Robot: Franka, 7 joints.
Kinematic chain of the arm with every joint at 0, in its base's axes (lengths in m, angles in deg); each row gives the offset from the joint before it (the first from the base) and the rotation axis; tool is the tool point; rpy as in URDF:
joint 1: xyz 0 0 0.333 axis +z
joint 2: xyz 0 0 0 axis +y
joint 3: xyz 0 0 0.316 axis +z
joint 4: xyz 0.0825 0 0 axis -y
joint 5: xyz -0.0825 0 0.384 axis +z
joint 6: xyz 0 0 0 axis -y
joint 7: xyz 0.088 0 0 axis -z
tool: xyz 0 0 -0.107 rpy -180 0 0
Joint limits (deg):
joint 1: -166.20..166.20
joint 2: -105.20..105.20
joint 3: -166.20..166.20
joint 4: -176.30..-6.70
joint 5: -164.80..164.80
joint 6: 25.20..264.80
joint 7: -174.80..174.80
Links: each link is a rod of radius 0.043 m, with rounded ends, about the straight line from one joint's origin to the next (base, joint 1, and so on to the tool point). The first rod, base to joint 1, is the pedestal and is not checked.
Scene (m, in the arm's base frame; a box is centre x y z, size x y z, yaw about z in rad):
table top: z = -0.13
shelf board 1: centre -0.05 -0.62 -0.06 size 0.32 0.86 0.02 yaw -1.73
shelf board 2: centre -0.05 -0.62 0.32 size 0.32 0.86 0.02 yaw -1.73
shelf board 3: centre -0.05 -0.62 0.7 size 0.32 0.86 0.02 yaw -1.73
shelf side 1: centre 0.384 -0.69 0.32 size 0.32 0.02 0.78 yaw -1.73
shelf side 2: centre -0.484 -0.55 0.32 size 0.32 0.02 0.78 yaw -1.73
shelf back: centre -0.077 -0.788 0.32 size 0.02 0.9 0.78 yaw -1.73
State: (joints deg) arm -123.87 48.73 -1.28 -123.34 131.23 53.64 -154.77
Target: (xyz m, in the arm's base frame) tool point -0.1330 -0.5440 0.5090
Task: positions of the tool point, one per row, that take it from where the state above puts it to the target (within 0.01 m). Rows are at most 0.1 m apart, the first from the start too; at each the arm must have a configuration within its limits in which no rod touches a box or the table.
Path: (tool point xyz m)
1: -0.2108 -0.4176 0.1063
2: -0.2008 -0.3536 0.1064
3: -0.1820 -0.2934 0.1141
4: -0.1863 -0.3244 0.1985
5: -0.1776 -0.3394 0.2846
6: -0.1576 -0.3380 0.3678
7: -0.1282 -0.3209 0.4438
8: -0.0921 -0.2895 0.5090
9: -0.1162 -0.3747 0.5193
10: -0.1293 -0.4611 0.5190
11: -0.1330 -0.5440 0.5090

